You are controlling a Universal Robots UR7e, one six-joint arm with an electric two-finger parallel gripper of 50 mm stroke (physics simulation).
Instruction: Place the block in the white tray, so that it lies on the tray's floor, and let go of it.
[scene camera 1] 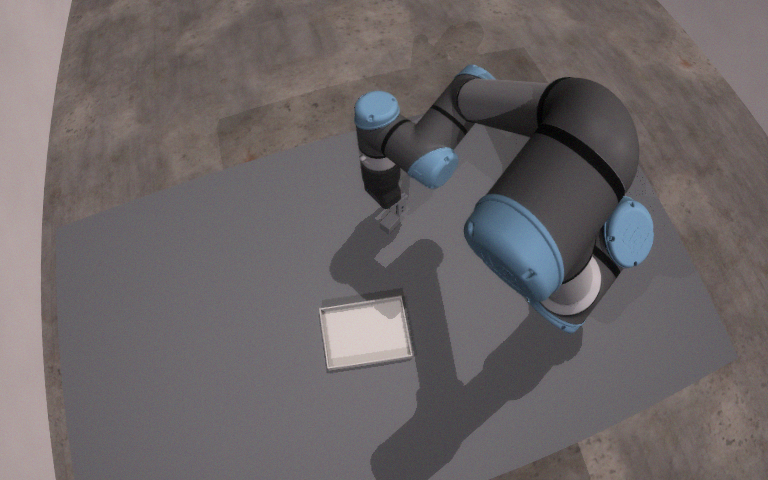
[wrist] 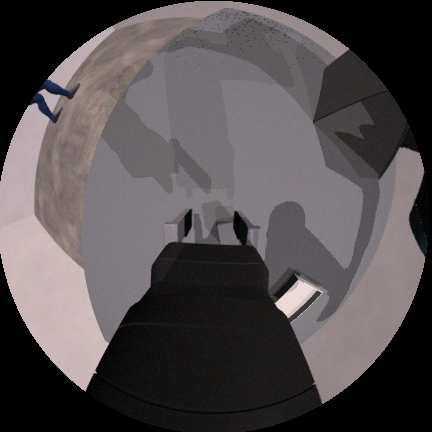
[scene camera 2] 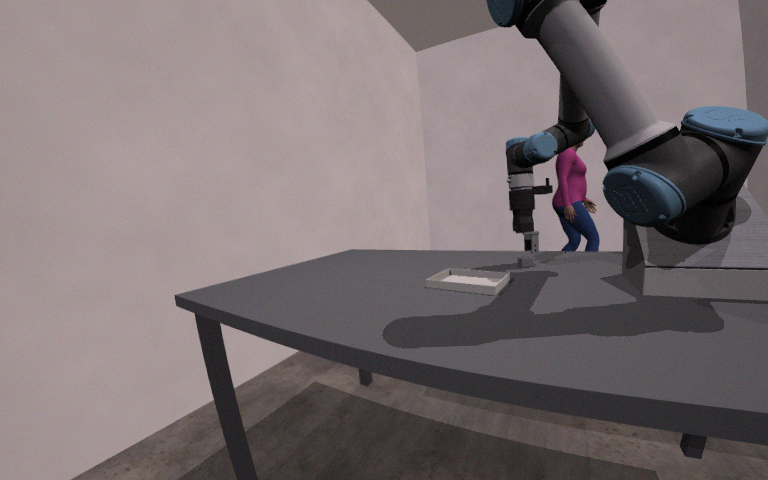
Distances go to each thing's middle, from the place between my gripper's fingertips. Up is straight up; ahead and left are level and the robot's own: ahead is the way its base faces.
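Scene:
I can see the white tray (scene camera 1: pixel 372 332), and measured from my hand it is 27 cm to the left, 12 cm ahead and 3 cm below.

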